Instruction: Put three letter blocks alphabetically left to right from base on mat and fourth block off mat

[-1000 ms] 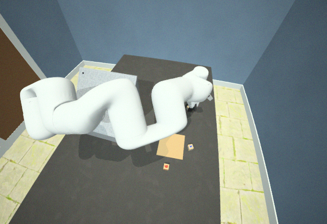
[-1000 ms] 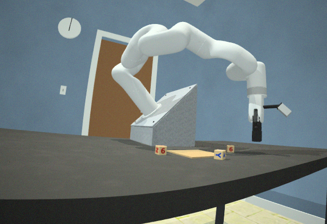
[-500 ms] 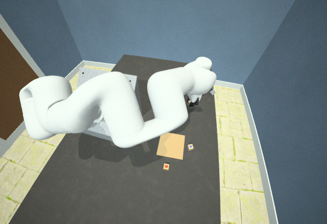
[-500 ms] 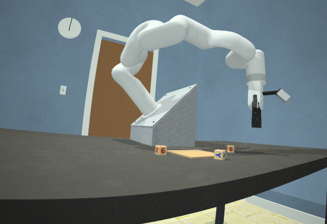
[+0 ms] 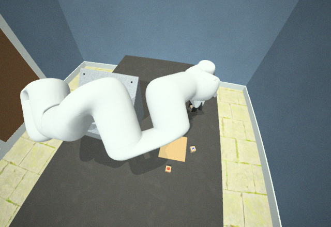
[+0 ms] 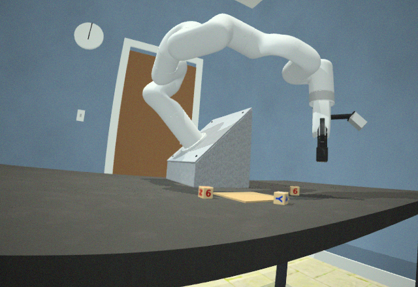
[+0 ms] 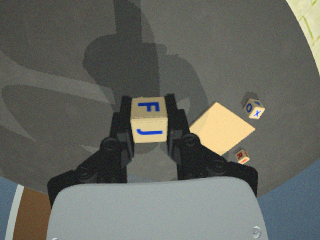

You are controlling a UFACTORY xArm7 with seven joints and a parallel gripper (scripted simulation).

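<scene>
The tan mat lies 90 mm behind my hand, 200 mm to the right of it and 120 mm below it. The rest, counted from my hand: block 10 mm below.
</scene>
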